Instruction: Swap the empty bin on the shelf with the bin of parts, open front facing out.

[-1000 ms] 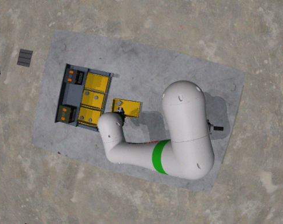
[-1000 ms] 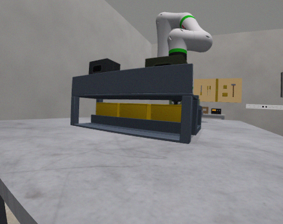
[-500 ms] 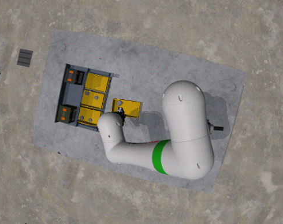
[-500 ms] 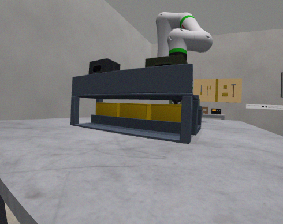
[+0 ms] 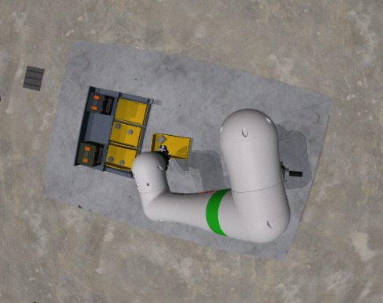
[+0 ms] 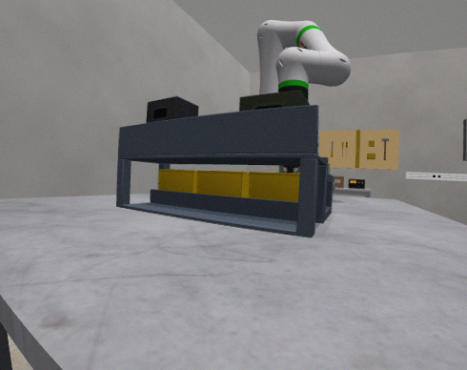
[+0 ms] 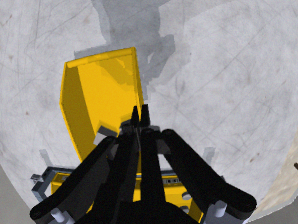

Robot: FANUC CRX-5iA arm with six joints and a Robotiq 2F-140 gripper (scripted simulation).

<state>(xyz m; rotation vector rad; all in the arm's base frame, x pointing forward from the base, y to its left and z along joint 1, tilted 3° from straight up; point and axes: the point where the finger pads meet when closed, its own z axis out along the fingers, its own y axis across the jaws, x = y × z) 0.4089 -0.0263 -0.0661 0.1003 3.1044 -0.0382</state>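
Right now the grey part is 7 cm to the right of my hand, 6 cm below it and 4 cm ahead of it. From my hand the other things lie so: dark shelf 26 cm ahead, 9 cm to the right, 1 cm below; then black box 30 cm ahead, 22 cm to the right, 9 cm above.
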